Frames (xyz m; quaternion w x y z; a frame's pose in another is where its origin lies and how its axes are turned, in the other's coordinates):
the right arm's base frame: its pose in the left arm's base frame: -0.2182 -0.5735 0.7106 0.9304 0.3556 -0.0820 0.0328
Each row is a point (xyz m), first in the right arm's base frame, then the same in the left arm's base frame.
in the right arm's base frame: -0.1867 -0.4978 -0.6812
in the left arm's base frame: -0.2545 -0.4904 -0.1487
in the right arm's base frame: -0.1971 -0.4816 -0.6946
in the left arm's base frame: -0.2649 -0.4694 -0.1498
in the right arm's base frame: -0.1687 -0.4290 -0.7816
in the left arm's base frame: -0.2320 -0.3721 -0.1741
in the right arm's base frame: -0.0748 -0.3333 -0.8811
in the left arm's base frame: -0.1381 -0.2342 -0.1677
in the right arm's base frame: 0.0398 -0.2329 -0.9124
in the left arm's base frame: -0.0333 -0.1382 -0.1046
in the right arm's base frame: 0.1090 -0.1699 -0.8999
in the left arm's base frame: 0.0257 -0.0994 -0.0419
